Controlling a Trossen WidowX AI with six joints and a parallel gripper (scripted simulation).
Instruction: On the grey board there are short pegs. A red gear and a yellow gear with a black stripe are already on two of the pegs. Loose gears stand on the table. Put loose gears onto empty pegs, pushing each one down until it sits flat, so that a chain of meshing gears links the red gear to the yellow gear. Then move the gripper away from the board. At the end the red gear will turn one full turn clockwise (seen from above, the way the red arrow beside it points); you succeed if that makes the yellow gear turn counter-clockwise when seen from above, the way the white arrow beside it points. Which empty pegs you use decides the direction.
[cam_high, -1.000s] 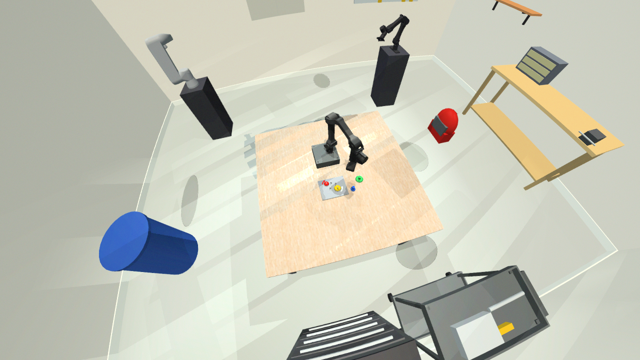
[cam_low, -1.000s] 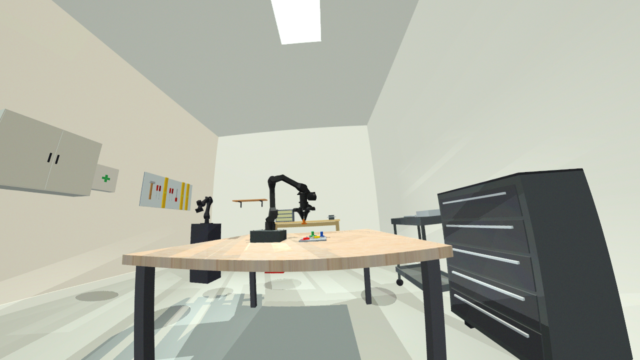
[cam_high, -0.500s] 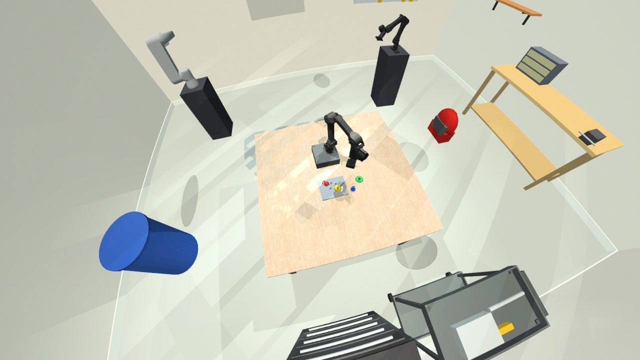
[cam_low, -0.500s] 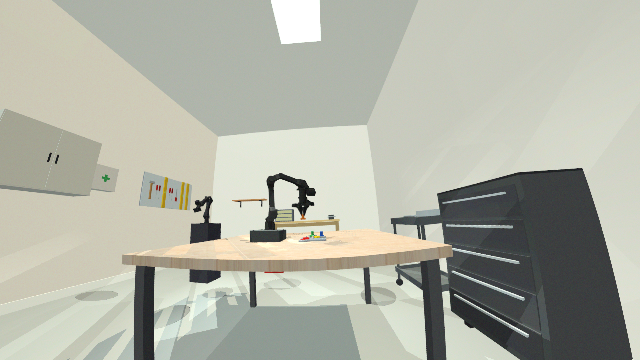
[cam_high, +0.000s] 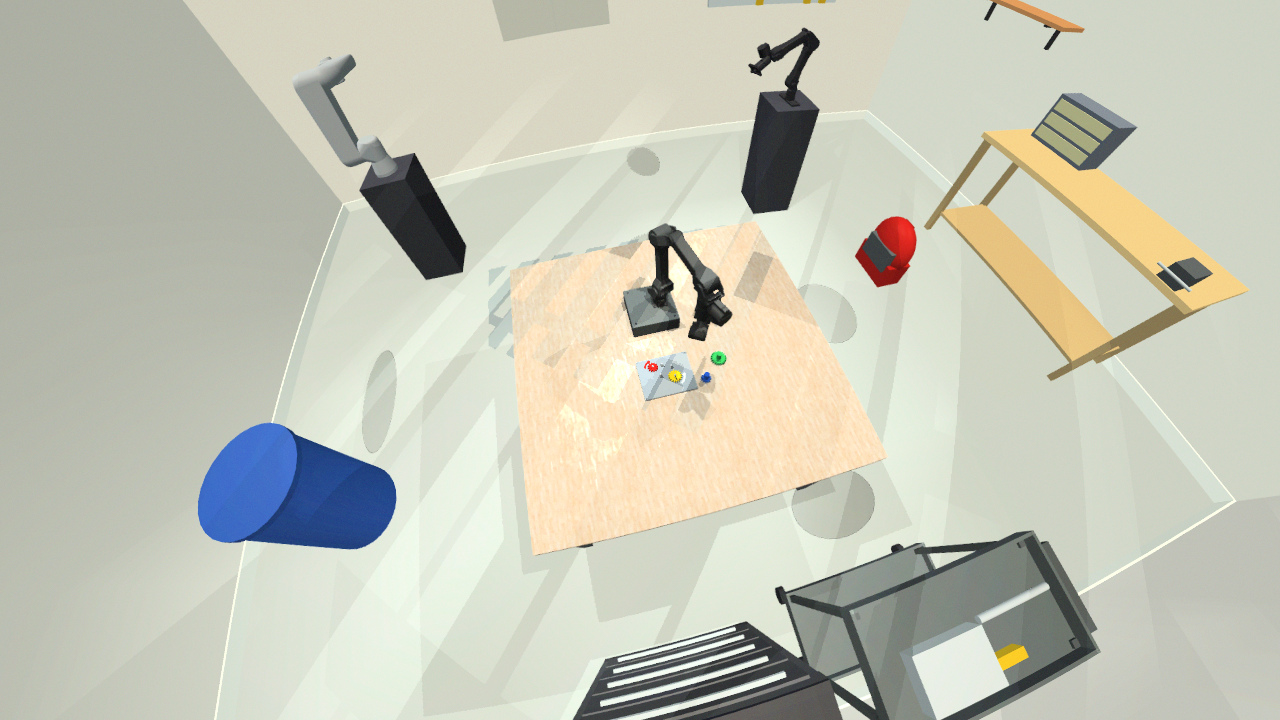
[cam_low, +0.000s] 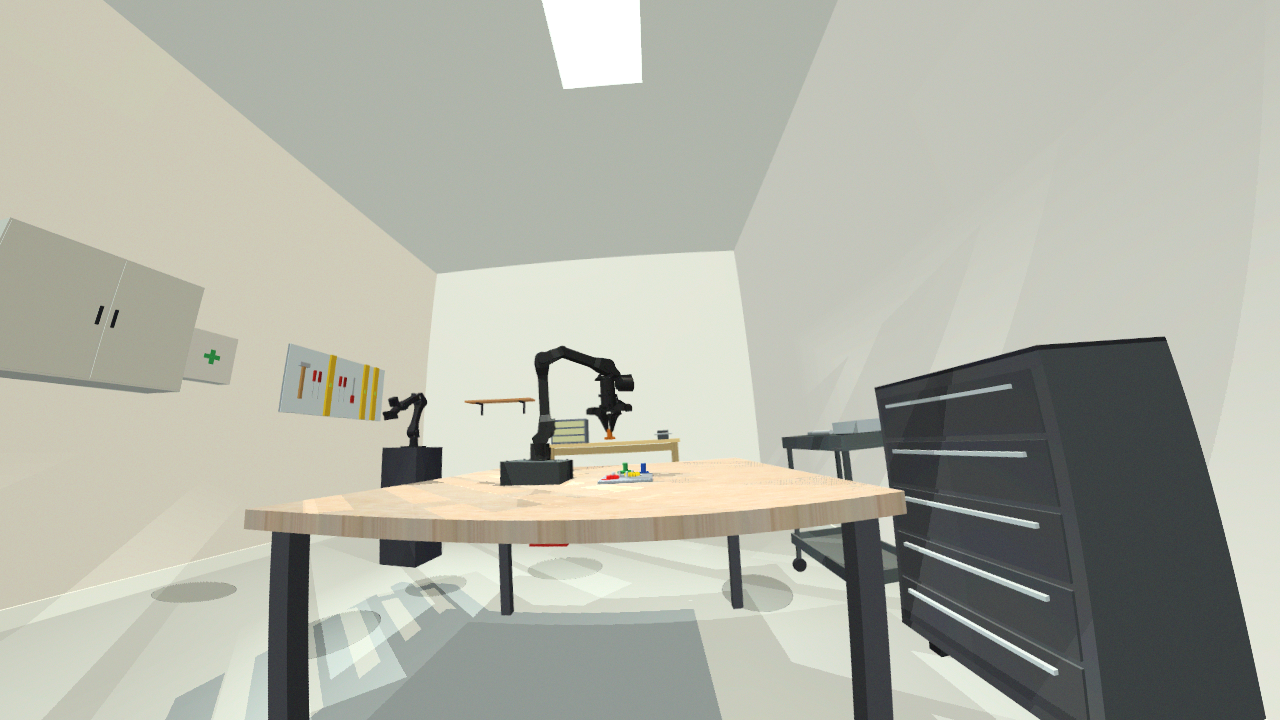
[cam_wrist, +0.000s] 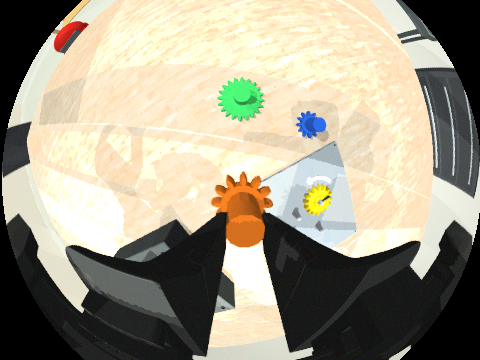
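Now: gripper tip 19 cm to the left of the red gear, 15 cm above it and 4 cm short of it. From my gripper tip the other things lie so: orange gear: 1 cm below; then green gear: 15 cm below, 8 cm to the left, 4 cm ahead; then blue gear: 15 cm below, 12 cm ahead, 1 cm to the left.
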